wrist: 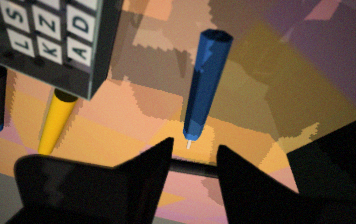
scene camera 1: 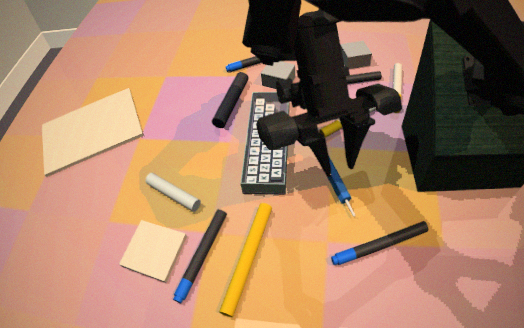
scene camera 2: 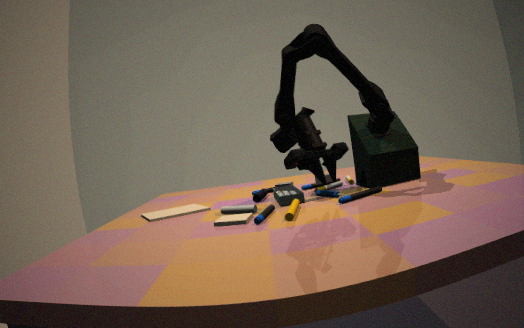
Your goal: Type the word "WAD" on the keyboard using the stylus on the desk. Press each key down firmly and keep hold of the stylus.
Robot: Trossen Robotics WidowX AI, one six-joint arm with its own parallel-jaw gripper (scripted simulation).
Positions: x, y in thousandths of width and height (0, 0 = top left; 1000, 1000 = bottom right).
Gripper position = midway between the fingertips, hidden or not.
Labels:
My gripper shows in the wrist view (549, 658), in scene camera 1 (648, 523) and in scene camera 2 (631, 556).

